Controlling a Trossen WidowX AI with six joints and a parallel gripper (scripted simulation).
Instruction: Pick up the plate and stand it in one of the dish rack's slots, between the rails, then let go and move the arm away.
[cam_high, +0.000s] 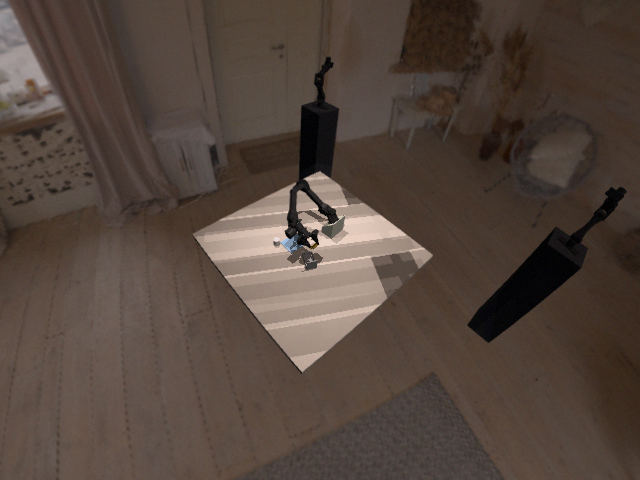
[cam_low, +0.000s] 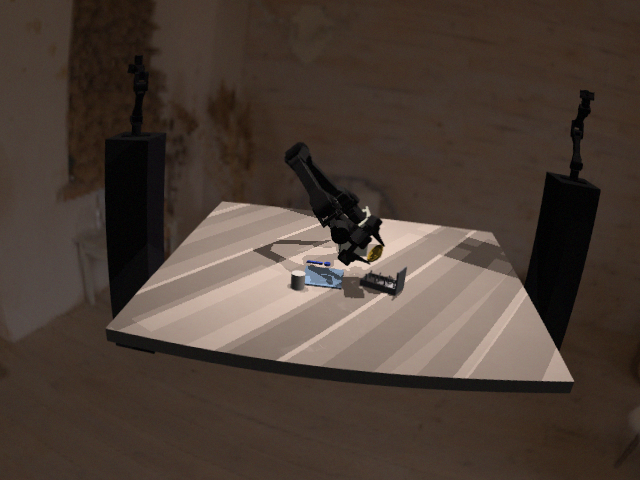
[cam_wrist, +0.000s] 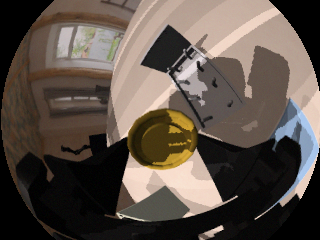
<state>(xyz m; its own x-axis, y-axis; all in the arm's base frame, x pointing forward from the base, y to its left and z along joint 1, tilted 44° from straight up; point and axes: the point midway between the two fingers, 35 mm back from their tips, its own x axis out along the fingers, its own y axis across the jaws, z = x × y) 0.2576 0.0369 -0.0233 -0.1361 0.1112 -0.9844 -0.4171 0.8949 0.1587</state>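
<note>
Now: gripper tip 7 cm short of the dish rack, 2 cm to the right of it and 6 cm above it. Round my gripper tip: light blue mat (5 cm ahead, 17 cm to the right, 8 cm below); then cup (15 cm ahead, 24 cm to the right, 6 cm below); then yellow plate (1 cm to the right, 1 cm above).
</note>
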